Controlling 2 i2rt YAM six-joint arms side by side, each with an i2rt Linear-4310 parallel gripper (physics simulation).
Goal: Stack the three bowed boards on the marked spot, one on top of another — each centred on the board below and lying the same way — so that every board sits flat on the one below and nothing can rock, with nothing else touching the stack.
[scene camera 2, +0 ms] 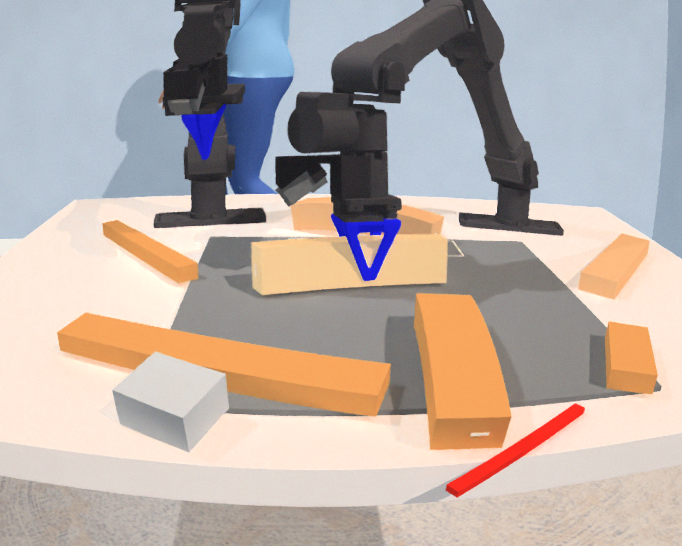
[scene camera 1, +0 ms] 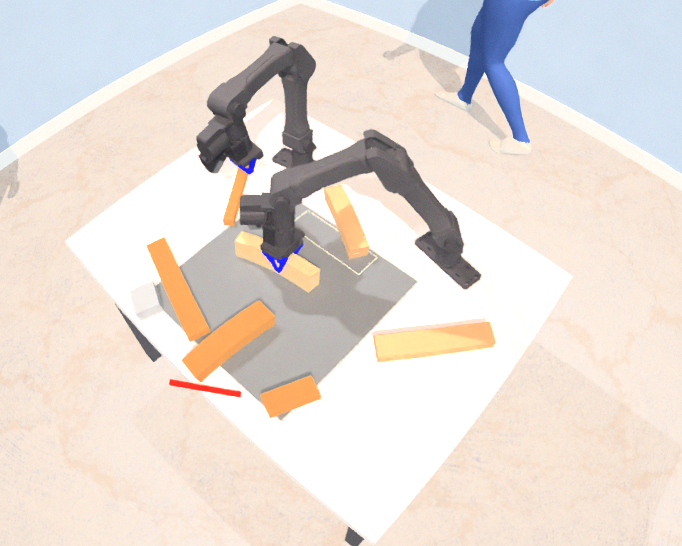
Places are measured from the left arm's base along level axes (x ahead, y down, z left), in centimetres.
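Pixels of known places: left gripper, between the fingertips: (scene camera 2: 365, 276) (scene camera 1: 282, 267); right gripper, between the fingertips: (scene camera 2: 205, 158) (scene camera 1: 250, 172); left arm's base, origin of its link: (scene camera 2: 511, 226) (scene camera 1: 447, 260); right arm's base, origin of its link: (scene camera 2: 208, 220).
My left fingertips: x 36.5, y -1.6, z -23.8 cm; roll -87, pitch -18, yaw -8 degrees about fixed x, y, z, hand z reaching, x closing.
Observation:
For each thing: its top centre in the pictures, then the offset to it from my left fingertips. "spot": a spot on its surface instead.
- pale bowed board, centre of its top: (scene camera 2: 352, 238) (scene camera 1: 273, 253) dx +1.3, dy -5.1, dz -1.6 cm
- second board, centre of its top: (scene camera 2: 367, 202) (scene camera 1: 346, 213) dx -21.9, dy -4.1, dz -1.6 cm
- marked outline, a spot on its surface: (scene camera 2: 458, 250) (scene camera 1: 364, 268) spot: dx -16.7, dy +0.9, dz +12.5 cm
- orange bowed board, centre of its top: (scene camera 2: 459, 335) (scene camera 1: 226, 336) dx +23.1, dy -3.4, dz +10.3 cm
- long orange board, centre of its top: (scene camera 2: 203, 350) (scene camera 1: 174, 283) dx +25.8, dy -1.1, dz -12.4 cm
- thin orange bar, centre of its top: (scene camera 2: 142, 237) (scene camera 1: 238, 181) dx -6.8, dy -1.1, dz -33.3 cm
- grey block, centre of its top: (scene camera 2: 167, 376) (scene camera 1: 144, 296) dx +34.5, dy -2.9, dz -12.7 cm
- red stick, centre of its top: (scene camera 2: 525, 443) (scene camera 1: 204, 387) dx +34.0, dy +1.0, dz +16.1 cm
- short orange block, centre of its top: (scene camera 2: 631, 346) (scene camera 1: 290, 395) dx +19.3, dy -1.2, dz +30.1 cm
- long board, centre of its top: (scene camera 2: 620, 254) (scene camera 1: 436, 339) dx -15.9, dy -1.0, dz +39.9 cm
A pale bowed board (scene camera 1: 304, 275) (scene camera 2: 295, 267) stands on its edge at the grey mat. My left gripper (scene camera 1: 286, 260) (scene camera 2: 369, 273) is shut on its middle, one finger on each face; the far finger is mostly hidden. Whether the board touches the mat is unclear. A second board (scene camera 1: 345, 220) lies partly across the marked outline (scene camera 1: 359, 273) (scene camera 2: 458, 250). An orange bowed board (scene camera 1: 229, 340) (scene camera 2: 463, 364) lies at the mat's near edge in scene camera 2. A long orange board (scene camera 1: 178, 288) (scene camera 2: 284, 366) lies left of it. My right gripper (scene camera 1: 248, 167) (scene camera 2: 204, 153) is shut and empty, raised above the table.
A thin orange bar (scene camera 1: 234, 199) (scene camera 2: 149, 250) lies below the right gripper in scene camera 1. Elsewhere are a grey block (scene camera 1: 146, 299) (scene camera 2: 170, 386), a red stick (scene camera 1: 204, 388) (scene camera 2: 514, 450), a short orange block (scene camera 1: 290, 396) (scene camera 2: 630, 349) and another long board (scene camera 1: 434, 341) (scene camera 2: 614, 261).

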